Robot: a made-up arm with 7 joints. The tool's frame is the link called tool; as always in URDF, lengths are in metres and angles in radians. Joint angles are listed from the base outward.
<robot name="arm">
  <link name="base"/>
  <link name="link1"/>
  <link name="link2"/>
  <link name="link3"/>
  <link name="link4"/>
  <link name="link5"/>
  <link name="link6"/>
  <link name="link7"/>
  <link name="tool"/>
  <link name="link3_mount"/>
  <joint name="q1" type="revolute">
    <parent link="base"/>
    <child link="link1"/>
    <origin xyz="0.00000 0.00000 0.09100" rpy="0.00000 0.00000 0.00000"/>
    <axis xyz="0 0 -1"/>
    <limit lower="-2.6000" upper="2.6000"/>
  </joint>
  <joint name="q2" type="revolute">
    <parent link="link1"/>
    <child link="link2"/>
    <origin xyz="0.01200 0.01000 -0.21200" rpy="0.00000 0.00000 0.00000"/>
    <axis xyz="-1 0 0"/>
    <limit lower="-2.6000" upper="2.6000"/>
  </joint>
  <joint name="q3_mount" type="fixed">
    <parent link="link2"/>
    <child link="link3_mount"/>
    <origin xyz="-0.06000 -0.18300 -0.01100" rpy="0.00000 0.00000 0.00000"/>
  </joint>
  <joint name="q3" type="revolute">
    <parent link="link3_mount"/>
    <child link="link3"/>
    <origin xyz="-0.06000 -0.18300 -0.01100" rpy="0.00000 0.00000 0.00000"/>
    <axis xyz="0 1 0"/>
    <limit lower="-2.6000" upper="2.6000"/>
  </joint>
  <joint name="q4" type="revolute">
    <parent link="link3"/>
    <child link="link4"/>
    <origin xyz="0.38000 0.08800 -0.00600" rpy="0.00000 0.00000 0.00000"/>
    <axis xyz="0 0 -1"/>
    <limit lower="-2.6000" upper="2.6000"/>
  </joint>
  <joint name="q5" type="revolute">
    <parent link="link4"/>
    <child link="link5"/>
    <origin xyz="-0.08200 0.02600 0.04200" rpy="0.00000 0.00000 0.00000"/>
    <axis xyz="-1 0 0"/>
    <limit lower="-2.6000" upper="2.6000"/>
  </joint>
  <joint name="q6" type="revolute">
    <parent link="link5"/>
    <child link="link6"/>
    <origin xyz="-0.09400 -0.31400 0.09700" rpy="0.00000 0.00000 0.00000"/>
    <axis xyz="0 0 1"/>
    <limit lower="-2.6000" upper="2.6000"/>
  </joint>
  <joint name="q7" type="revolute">
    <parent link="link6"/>
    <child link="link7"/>
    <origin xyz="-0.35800 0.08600 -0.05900" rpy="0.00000 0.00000 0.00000"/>
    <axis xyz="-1 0 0"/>
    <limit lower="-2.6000" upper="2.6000"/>
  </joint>
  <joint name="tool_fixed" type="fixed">
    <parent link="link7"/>
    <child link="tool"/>
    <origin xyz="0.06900 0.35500 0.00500" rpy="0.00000 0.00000 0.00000"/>
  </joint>
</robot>
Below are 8 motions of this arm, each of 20 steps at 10 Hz.
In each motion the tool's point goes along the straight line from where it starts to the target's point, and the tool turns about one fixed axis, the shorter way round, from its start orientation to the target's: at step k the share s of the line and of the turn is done. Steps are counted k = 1, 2, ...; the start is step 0. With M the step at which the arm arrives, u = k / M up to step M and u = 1 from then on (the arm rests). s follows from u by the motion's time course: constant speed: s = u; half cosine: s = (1 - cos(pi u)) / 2; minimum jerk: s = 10 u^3 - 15 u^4 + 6 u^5.
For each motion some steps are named. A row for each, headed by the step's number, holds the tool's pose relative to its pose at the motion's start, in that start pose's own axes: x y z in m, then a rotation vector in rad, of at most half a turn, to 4 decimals.
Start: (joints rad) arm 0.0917 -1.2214 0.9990 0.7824 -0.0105 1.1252 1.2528
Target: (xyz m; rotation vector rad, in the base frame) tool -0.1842 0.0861 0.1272 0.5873 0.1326 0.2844
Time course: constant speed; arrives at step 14
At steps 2, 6, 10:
2: 0.0516 -0.0110 0.0669 0.0636 -0.0210 -0.0889
6: 0.1549 -0.0329 0.2008 0.1908 -0.0629 -0.2668
10: 0.2581 -0.0548 0.3347 0.3181 -0.1048 -0.4446

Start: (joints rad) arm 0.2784 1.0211 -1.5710 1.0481 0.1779 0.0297 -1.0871
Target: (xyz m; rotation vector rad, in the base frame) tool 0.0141 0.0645 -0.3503 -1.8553 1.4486 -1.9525
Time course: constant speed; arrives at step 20
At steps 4, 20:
4: -0.0359 -0.0954 -0.0412 0.3493 -0.1599 0.0645
20: -0.1794 -0.4772 -0.2062 1.7466 -0.7997 0.3224

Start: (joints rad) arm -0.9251 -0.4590 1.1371 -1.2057 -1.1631 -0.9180 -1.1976
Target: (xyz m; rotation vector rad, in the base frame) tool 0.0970 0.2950 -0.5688 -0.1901 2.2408 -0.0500
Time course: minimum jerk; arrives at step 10
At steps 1, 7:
1: 0.0017 -0.0005 -0.0033 -0.0052 -0.0038 -0.0011
7: 0.1698 -0.0465 -0.3249 -0.5070 -0.3727 -0.1088

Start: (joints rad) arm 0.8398 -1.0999 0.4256 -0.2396 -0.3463 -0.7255 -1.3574
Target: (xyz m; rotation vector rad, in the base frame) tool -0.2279 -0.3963 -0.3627 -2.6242 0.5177 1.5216
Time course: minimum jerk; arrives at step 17
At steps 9, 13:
9: -0.0190 -0.0124 -0.0115 0.0923 -0.1845 -0.0178
13: -0.0312 -0.0203 -0.0189 0.1516 -0.3029 -0.0293

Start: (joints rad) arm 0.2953 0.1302 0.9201 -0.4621 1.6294 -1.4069 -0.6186
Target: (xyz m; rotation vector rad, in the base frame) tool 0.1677 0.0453 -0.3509 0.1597 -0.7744 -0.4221
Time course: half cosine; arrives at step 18
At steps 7, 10, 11, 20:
7: 0.0311 0.0063 0.0368 0.2646 -0.0408 -0.1511
10: 0.0555 0.0112 0.0657 0.4720 -0.0728 -0.2695
11: 0.0634 0.0128 0.0751 0.5397 -0.0832 -0.3081
20: 0.0945 0.0191 0.1119 0.8043 -0.1240 -0.4592

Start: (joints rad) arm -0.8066 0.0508 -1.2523 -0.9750 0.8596 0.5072 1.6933
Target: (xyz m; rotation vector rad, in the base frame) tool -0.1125 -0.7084 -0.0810 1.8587 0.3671 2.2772
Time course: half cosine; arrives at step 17
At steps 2, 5, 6, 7, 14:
2: 0.0063 -0.0286 0.0039 -0.0419 0.0167 0.0389
5: 0.0371 -0.1682 0.0228 -0.2466 0.0985 0.2292
6: 0.0518 -0.2347 0.0318 -0.3440 0.1374 0.3196
7: 0.0679 -0.3075 0.0417 -0.4508 0.1801 0.4189
14: 0.1728 -0.7834 0.1063 -1.1483 0.4587 1.0670

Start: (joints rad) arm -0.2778 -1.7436 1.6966 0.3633 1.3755 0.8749 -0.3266
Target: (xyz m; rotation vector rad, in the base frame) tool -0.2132 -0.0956 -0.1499 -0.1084 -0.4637 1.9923
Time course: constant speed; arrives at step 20
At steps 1, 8, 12, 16, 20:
1: 0.0230 0.0045 -0.0084 -0.0482 -0.0100 -0.0397
8: 0.1836 0.0361 -0.0672 -0.3860 -0.0796 -0.3173
12: 0.2754 0.0542 -0.1008 -0.5790 -0.1194 -0.4759
16: 0.3672 0.0722 -0.1344 -0.7720 -0.1592 -0.6346
20: 0.4590 0.0903 -0.1679 -0.9650 -0.1990 -0.7932

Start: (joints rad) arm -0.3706 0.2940 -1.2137 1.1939 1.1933 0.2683 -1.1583
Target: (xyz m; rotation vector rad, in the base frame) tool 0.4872 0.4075 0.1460 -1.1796 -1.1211 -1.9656
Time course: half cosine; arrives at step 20
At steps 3, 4, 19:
3: 0.0235 0.0002 -0.0436 -0.0935 -0.0744 -0.0374
4: 0.0412 0.0004 -0.0764 -0.1638 -0.1303 -0.0655
19: 0.4293 0.0043 -0.7949 -1.7051 -1.3566 -0.6822

